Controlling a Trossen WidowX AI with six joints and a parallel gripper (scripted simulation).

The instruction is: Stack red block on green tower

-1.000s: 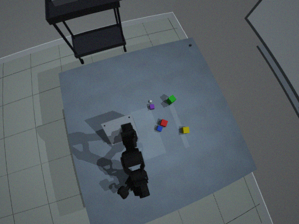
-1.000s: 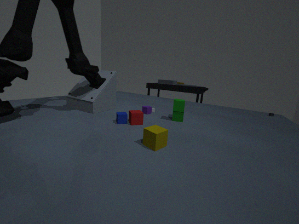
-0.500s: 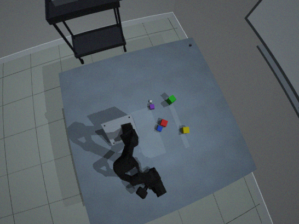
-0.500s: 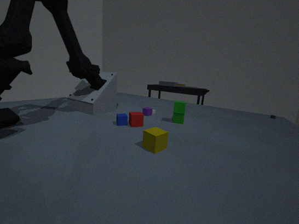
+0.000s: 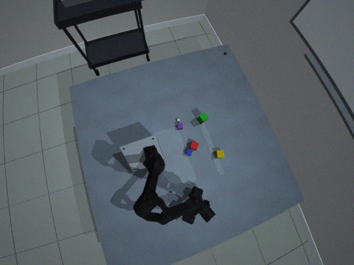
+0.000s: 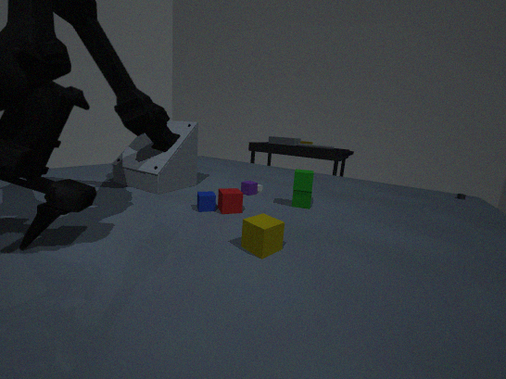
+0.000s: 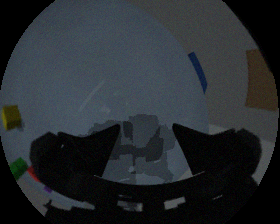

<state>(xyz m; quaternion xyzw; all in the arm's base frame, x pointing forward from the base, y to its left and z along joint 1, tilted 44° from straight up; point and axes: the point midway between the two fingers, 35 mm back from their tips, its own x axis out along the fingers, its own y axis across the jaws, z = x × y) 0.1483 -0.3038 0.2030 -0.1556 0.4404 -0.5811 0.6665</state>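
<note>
Now: the red block 34 cm to the left of my gripper tip and 12 cm ahead of it. The rest, counted from my gripper tip: small purple block (49 cm to the left, 7 cm ahead); then blue block (31 cm to the left, 8 cm ahead); then yellow block (27 cm ahead, 25 cm to the left).
</note>
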